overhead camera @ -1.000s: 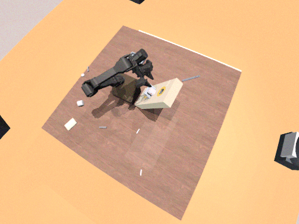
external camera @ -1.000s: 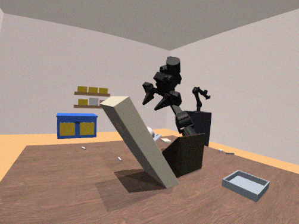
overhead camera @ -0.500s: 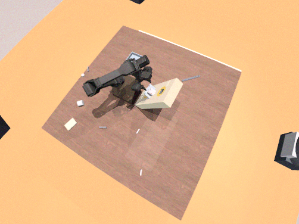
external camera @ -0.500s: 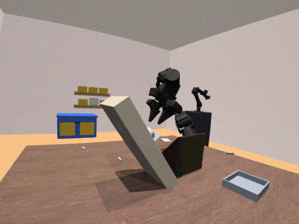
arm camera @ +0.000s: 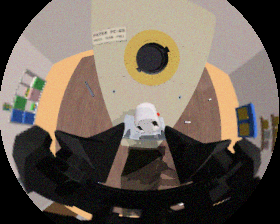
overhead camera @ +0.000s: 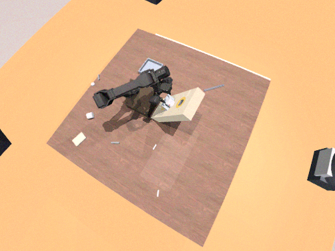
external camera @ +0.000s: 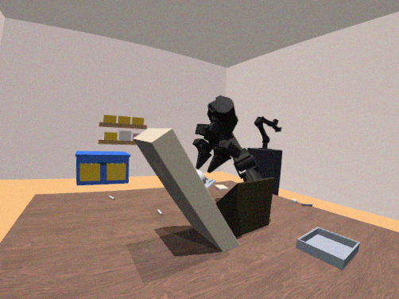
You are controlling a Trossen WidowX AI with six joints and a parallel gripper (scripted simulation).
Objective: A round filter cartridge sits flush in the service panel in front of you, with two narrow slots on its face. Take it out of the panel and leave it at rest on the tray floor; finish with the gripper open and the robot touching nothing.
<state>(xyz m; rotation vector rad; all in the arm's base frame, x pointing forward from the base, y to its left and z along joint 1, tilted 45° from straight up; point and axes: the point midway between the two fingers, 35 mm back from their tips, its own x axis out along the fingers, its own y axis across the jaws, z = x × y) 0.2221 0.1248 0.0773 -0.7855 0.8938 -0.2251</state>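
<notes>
My gripper tip is now 1 cm short of the round filter cartridge and 2 cm above it. Also, from my gripper tip: cream block (41 cm behind, 55 cm to the right, 23 cm below); grey tray (36 cm behind, 23 cm to the left, 23 cm below).
</notes>
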